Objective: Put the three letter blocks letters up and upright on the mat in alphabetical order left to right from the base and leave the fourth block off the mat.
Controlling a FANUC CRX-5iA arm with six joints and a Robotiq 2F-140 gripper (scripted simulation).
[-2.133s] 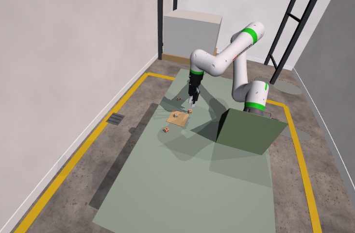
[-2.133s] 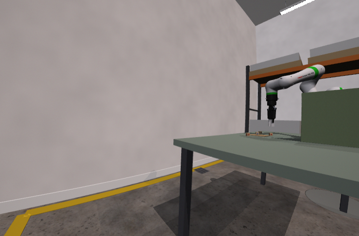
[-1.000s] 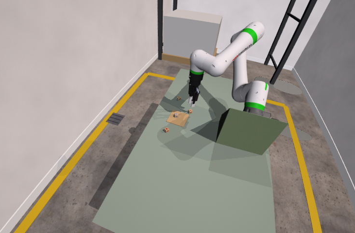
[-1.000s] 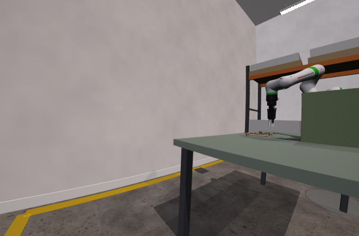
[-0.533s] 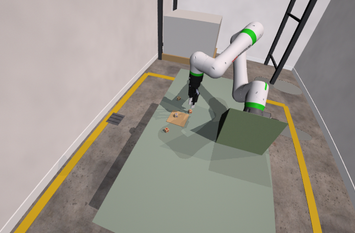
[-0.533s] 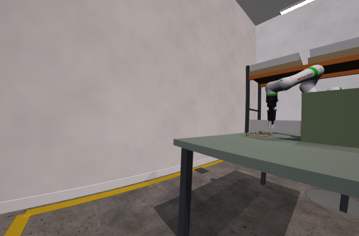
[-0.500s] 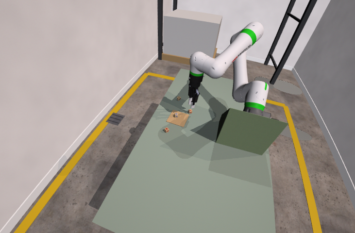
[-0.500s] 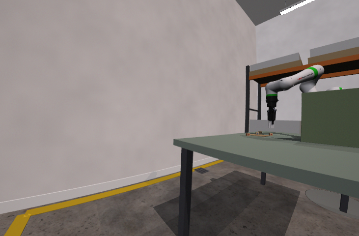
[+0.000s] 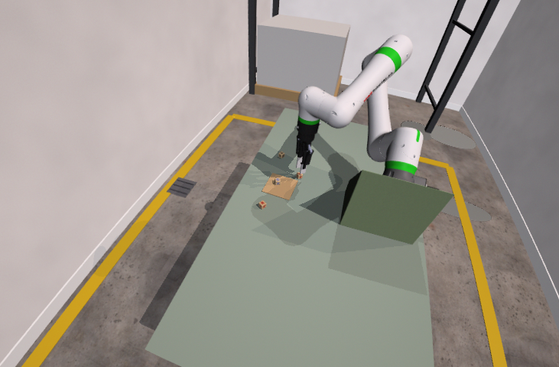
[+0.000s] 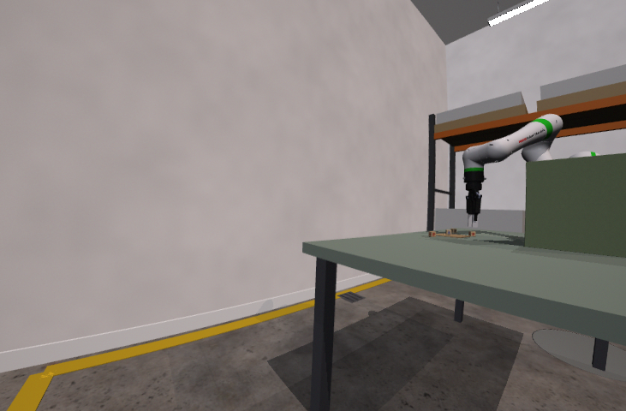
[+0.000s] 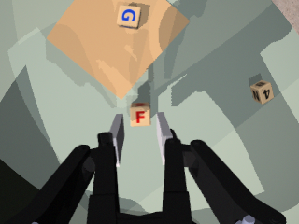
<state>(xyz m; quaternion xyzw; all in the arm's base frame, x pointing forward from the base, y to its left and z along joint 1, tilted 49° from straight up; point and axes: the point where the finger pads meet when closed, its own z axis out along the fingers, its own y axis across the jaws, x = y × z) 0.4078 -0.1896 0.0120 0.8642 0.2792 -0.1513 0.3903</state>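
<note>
Now: the tan mat 90 mm to the left of my hand, 80 mm below it and 80 mm ahead of it. Also, from my hand: R block: 240 mm to the left, 120 mm ahead, 70 mm below.
</note>
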